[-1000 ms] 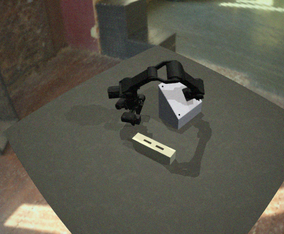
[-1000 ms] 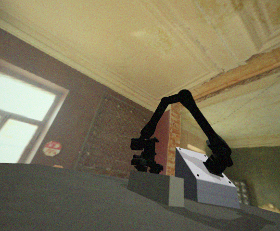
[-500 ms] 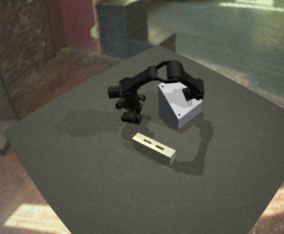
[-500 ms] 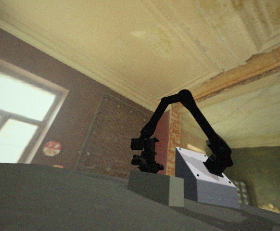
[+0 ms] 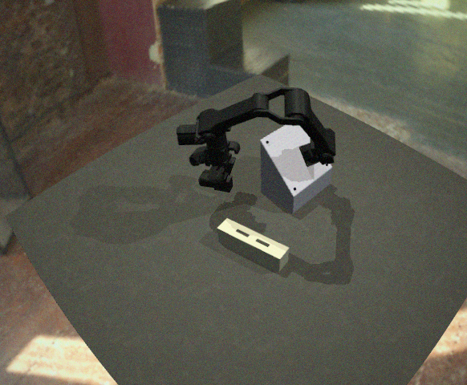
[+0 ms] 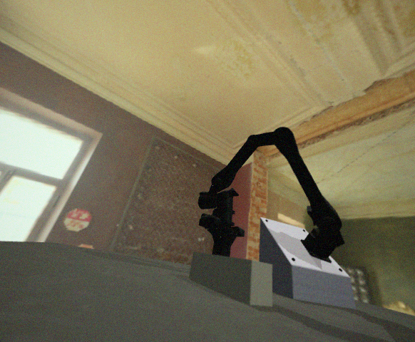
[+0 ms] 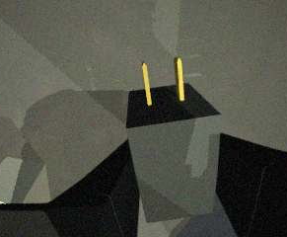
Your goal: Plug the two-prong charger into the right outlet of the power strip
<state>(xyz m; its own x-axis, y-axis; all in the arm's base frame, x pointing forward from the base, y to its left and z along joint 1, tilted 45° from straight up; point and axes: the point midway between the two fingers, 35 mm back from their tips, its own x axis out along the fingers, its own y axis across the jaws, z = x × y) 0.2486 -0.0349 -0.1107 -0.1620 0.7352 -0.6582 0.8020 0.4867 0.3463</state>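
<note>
Right now my gripper tip is 1 cm to the left of the charger, 1 cm below it and 1 cm short of it.
</note>
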